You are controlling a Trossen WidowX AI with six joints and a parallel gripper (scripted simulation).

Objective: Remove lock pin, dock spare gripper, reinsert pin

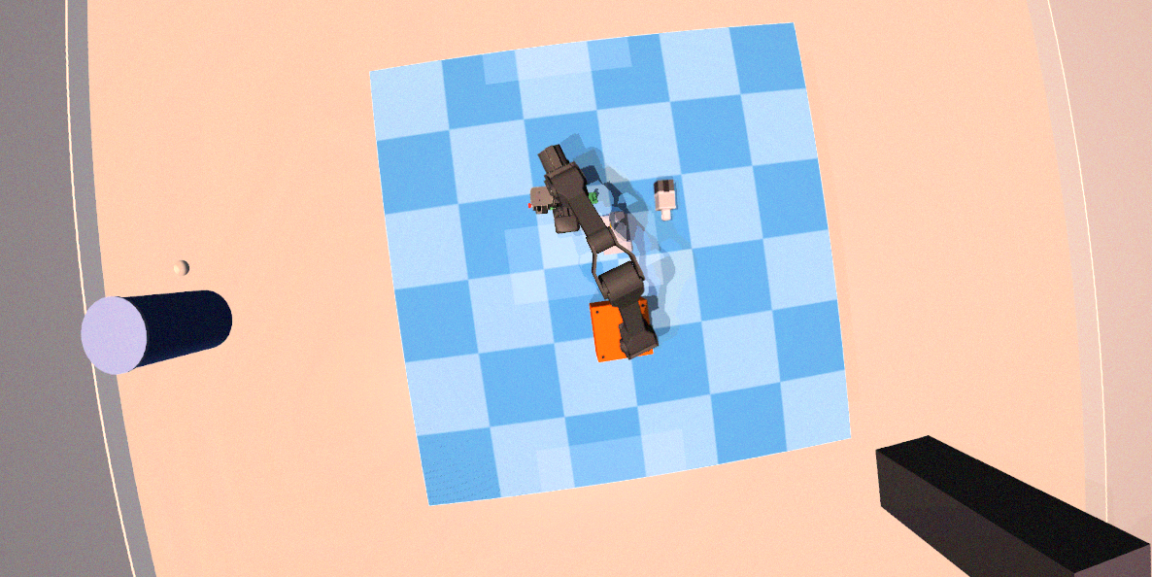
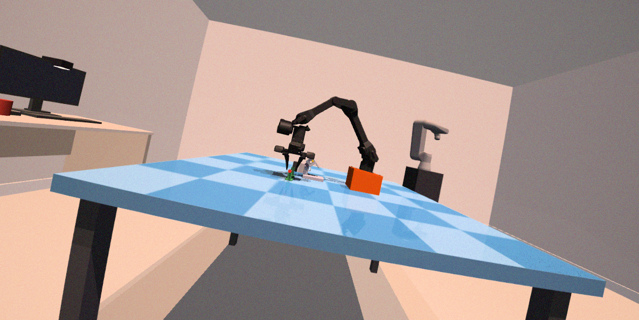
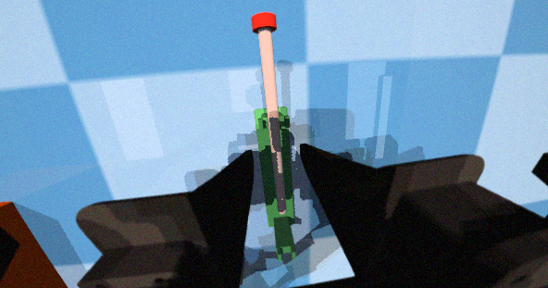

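The green cradle is 4 cm to the right of my gripper tip and 2 cm below it. The rest, counted from my gripper tip: spare gripper: 29 cm to the right, 4 cm behind, 1 cm below.
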